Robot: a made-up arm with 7 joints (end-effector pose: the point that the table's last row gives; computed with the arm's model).
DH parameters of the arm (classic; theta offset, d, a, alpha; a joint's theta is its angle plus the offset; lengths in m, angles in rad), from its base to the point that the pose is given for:
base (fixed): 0.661 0 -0.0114 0
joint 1: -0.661 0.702 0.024 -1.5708
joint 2: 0 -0.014 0.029 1.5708
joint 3: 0 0.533 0.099 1.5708
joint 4: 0 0.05 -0.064 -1.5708
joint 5: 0 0.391 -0.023 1.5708
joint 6: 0 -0.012 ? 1.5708
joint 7: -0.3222 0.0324 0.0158 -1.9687
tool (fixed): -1.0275 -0.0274 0 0
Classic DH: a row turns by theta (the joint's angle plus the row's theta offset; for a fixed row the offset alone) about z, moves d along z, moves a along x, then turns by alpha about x.
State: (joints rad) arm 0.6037 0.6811 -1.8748 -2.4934 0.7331 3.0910 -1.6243
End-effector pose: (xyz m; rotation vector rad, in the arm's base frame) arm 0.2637 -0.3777 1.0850 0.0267 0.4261 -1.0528
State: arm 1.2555 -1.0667 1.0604 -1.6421 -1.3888 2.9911 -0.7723
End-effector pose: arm -0.6166 -0.1880 1.1533 -0.8048 -2.3351 1.5828
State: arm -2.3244 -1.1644 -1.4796 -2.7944 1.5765 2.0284 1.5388
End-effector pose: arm -0.2771 0.2648 0.6626 -1.3332 0.6570 -1.6913
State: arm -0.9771 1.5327 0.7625 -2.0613 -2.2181 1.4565 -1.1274
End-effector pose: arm 0.4706 -0.1515 0.2016 -0.9340 1.8844 0.9055
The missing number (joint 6, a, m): 0.15
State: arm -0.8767 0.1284 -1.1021 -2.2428 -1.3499 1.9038 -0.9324
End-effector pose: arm -0.1968 -0.5618 0.8991 0.7393 1.8944 -1.3731
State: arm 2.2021 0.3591 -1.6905 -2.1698 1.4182 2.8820 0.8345
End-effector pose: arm 0.4853 0.2369 1.1320 2.4005 0.0090 -1.2348
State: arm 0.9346 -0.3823 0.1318 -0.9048 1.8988 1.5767 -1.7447
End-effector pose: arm 0.0595 0.1012 1.7295 -0.6931 0.2520 -2.7467
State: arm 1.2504 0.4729 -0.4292 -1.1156 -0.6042 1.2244 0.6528
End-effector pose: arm 0.5629 0.6954 1.1297 0.2703 0.2004 -0.6247
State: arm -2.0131 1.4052 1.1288 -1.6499 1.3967 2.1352 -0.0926
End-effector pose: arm 0.1721 -0.8555 0.3998 -2.3734 0.3422 0.0602
